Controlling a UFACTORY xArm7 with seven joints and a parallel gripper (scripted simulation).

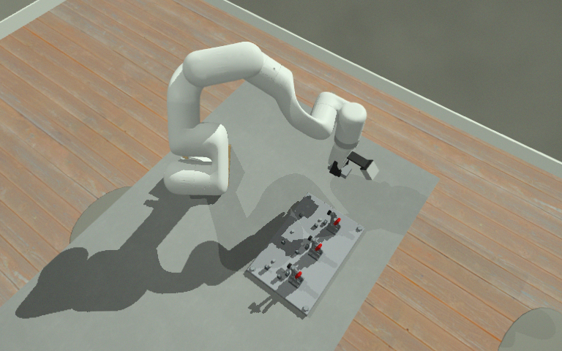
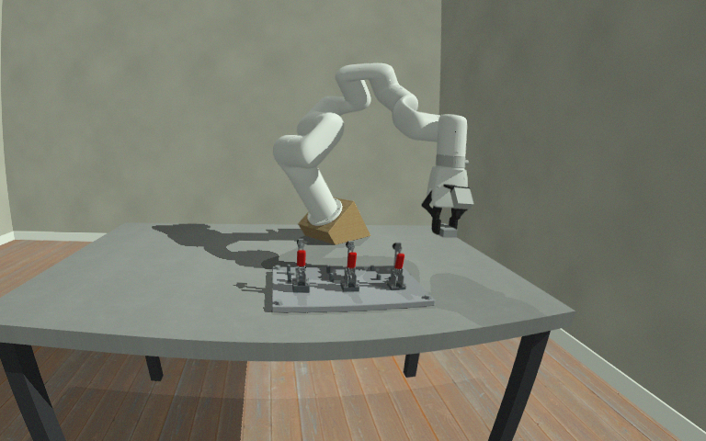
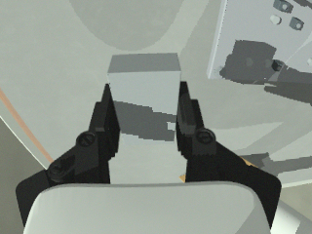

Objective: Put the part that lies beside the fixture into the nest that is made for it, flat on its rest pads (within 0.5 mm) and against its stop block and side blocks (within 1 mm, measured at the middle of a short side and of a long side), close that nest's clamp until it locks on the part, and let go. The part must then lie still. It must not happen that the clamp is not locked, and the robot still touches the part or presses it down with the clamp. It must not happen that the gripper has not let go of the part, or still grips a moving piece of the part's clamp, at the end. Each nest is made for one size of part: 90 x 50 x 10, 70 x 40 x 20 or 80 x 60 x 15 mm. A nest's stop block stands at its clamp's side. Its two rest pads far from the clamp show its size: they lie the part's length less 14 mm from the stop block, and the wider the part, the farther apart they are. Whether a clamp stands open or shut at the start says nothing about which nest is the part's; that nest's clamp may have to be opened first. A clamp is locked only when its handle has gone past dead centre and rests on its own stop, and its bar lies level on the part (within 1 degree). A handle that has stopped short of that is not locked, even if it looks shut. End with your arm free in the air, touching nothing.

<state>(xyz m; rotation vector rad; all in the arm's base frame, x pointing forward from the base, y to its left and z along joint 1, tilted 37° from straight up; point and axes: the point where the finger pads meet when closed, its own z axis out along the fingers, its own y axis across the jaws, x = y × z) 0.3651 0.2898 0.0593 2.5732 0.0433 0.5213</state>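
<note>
Right now the fixture plate is 260 mm to the right of my hand, 130 mm below it and 30 mm ahead of it. Round my hand: part 10 mm below.
</note>
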